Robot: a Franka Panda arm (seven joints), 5 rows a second.
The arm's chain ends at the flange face. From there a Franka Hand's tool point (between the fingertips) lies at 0.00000 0.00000 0.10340 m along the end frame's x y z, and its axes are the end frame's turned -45 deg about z.
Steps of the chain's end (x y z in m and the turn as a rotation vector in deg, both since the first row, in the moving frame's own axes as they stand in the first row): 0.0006, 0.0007, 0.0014, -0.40, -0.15, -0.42; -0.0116, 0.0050, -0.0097, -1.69, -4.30, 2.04; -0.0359, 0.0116, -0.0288, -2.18, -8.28, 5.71; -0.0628, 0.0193, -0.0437, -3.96, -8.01, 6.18; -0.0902, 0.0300, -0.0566, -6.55, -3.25, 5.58; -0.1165, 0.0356, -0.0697, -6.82, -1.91, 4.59
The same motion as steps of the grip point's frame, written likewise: -0.0008, 0.0012, 0.0014, -0.18, -0.39, -0.42; -0.0193, -0.0081, -0.0100, 1.85, -4.24, 2.04; -0.0465, -0.0256, -0.0300, 4.31, -7.40, 5.71; -0.0730, -0.0367, -0.0450, 2.86, -8.46, 6.18; -0.0977, -0.0390, -0.0574, -2.33, -6.93, 5.58; -0.1189, -0.0514, -0.0705, -3.47, -6.17, 4.59
